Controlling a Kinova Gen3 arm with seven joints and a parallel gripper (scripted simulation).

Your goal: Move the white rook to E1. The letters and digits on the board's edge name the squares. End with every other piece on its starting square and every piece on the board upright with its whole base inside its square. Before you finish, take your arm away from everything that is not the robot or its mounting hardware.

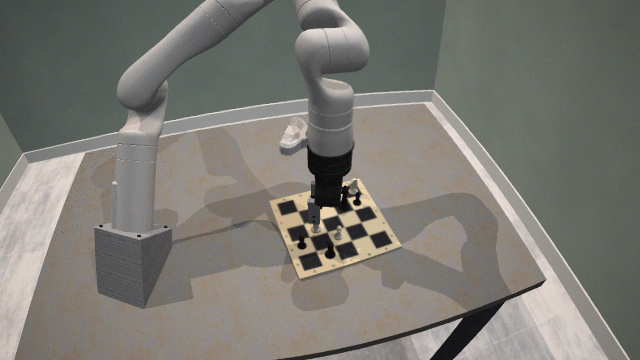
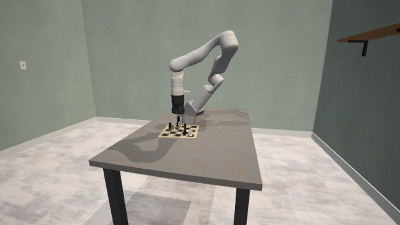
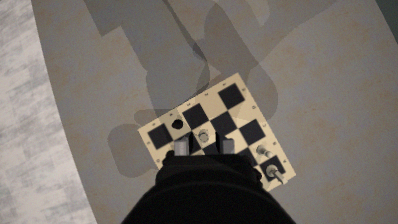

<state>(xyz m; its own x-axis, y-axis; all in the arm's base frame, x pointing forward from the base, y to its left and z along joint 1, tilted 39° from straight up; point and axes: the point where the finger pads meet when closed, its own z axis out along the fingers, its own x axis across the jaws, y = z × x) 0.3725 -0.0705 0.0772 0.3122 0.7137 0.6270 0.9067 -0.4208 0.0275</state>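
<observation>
The rook is 5 cm below my hand. Also, from my hand: small chessboard 6 cm below, 4 cm ahead, 1 cm to the left.
</observation>
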